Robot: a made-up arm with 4 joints. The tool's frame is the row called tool.
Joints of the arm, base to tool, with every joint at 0 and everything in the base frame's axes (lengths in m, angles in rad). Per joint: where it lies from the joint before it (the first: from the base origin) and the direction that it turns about. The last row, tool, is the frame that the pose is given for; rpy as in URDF.
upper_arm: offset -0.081 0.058 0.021 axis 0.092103 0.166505 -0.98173
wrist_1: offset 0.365 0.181 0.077 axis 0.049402 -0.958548 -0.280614
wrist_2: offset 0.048 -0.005 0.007 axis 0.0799 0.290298 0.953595
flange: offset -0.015 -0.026 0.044 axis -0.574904 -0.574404 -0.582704
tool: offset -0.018 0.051 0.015 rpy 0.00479 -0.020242 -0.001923
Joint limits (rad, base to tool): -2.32..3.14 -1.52..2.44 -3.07..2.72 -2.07..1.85
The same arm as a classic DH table. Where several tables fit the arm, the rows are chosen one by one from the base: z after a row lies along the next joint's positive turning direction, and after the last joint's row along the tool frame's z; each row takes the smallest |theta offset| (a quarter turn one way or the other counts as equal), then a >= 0, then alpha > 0; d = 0 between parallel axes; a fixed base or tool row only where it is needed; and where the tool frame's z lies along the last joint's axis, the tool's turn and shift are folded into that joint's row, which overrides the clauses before.
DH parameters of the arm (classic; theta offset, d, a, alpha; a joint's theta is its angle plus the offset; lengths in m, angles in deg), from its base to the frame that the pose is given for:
base (fixed): -28.95 0.0806 -0.0990 -169.03
upper_arm: -30.73 0.0703 0.3748 -83.08
wrist_1: -12.29 -0.1639 0.0464 -122.81
wrist_2: -59.95 0.0940 0.0198 140.21
flange: -12.69 0.0290 -0.0488 -124.63
tool (fixed): 45.36 -0.0009 0.0000 0.00
Joint limits (deg, base to tool): -132.93..179.91 -87.09..139.80 -175.90..155.84 -118.60..106.00

